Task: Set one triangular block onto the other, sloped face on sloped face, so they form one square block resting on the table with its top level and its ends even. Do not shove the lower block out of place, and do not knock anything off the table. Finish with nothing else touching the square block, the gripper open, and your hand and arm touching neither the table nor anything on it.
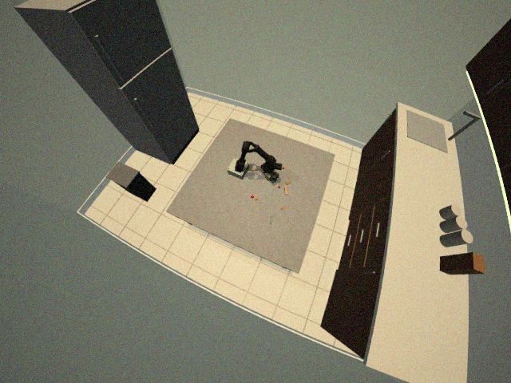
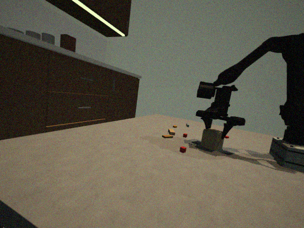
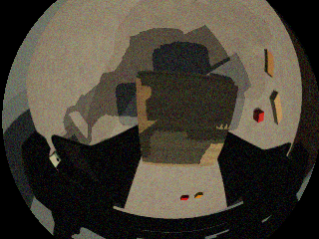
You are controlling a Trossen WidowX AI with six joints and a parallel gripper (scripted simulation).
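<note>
My gripper tip is now 20 mm short of the tan triangular block, 30 mm to the right of it and 30 mm above it.
</note>
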